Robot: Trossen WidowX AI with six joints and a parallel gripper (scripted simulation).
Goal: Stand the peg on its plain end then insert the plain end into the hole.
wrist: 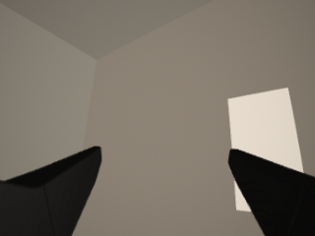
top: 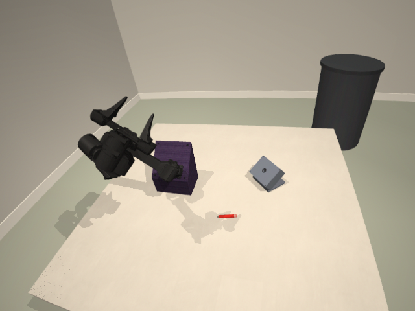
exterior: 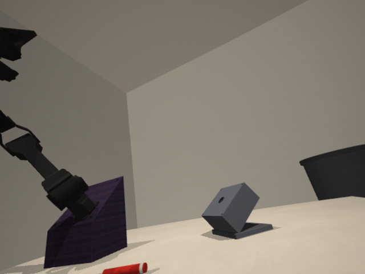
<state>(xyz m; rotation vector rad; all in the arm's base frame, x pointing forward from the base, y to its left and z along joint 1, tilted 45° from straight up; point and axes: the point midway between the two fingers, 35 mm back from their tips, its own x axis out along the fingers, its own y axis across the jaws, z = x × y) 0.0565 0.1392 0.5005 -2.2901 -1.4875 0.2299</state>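
Now: gripper tip 590 mm above the red peg, 190 mm short of it and 130 mm to the right of it. From my gripper tip the other things lie so: grey sloped panel: 540 mm below, 380 mm to the left, 310 mm ahead.
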